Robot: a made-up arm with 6 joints.
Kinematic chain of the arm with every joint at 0, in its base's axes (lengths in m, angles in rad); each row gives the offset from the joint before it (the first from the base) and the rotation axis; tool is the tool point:
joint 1: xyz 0 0 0.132 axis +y
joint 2: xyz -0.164 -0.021 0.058 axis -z
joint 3: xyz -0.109 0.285 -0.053 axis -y
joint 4: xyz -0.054 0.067 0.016 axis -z
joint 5: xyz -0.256 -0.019 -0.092 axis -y
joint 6: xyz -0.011 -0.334 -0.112 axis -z
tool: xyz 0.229 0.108 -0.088
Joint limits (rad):
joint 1: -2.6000..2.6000
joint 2: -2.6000..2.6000
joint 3: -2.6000..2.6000
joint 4: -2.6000..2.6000
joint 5: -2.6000..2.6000
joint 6: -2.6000..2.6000
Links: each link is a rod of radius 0.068 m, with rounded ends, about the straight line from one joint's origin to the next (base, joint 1, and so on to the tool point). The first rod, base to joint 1, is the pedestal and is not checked.
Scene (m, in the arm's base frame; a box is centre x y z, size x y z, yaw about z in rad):
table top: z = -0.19
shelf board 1: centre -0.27 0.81 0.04 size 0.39 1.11 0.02 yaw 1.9
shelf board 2: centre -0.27 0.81 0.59 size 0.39 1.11 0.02 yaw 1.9
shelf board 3: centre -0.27 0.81 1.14 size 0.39 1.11 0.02 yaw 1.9
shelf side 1: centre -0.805 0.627 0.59 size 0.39 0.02 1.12 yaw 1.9
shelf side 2: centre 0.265 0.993 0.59 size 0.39 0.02 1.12 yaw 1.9
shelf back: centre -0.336 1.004 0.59 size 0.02 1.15 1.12 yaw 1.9
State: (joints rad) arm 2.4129 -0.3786 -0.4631 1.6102 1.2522 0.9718
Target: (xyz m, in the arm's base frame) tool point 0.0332 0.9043 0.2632
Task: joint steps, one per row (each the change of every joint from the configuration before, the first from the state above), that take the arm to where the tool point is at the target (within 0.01 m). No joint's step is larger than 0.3 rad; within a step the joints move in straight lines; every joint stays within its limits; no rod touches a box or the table.
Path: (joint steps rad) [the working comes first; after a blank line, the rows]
Joints at the target: 1.7323 -0.0759 -1.5306 2.6000 2.6000 0.8699
Straight joint move there: touches shelf side 2.

1: -0.2074 0.0829 -0.2858 0.1692 0.1276 -0.2741
2: -0.2075 0.0830 -0.2859 0.1692 0.1276 -0.2740
3: -0.2074 0.0829 -0.2858 0.1692 0.1276 -0.2741
4: -0.2075 0.0830 -0.2858 0.1692 0.1275 -0.2740
5: 0.0373 -0.0073 0.0189 0.0782 0.2094 0.2486
6: 0.0373 -0.0073 0.0190 0.0783 0.2094 0.2485
7: 0.0373 -0.0073 0.0189 0.0782 0.2093 0.2486
8: 0.0373 -0.0072 0.0190 0.0783 0.2094 0.2486

